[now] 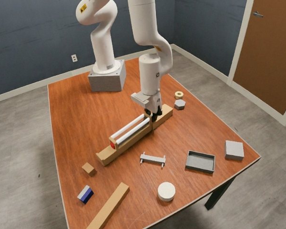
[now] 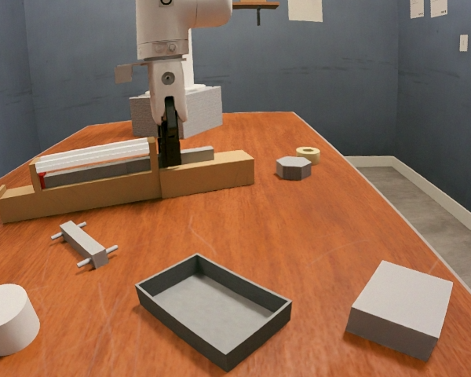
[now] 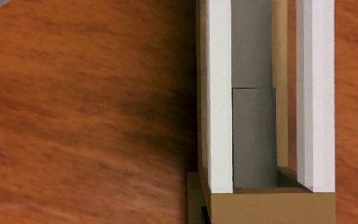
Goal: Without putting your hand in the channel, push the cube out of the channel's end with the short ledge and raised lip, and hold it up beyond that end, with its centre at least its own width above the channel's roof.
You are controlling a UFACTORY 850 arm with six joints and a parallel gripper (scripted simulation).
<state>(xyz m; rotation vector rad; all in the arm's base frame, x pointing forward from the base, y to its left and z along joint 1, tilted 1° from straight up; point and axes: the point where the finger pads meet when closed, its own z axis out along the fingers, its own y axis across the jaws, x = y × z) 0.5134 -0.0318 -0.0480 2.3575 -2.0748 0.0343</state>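
Now: hand 1 cm above the grey bar. Also, from my hand: red cube: 3 cm ahead, 24 cm to the right, 1 cm below; then yellow ring: 8 cm behind, 28 cm to the left, 6 cm below; then grey pegged block: 17 cm ahead, 13 cm to the right, 6 cm below.
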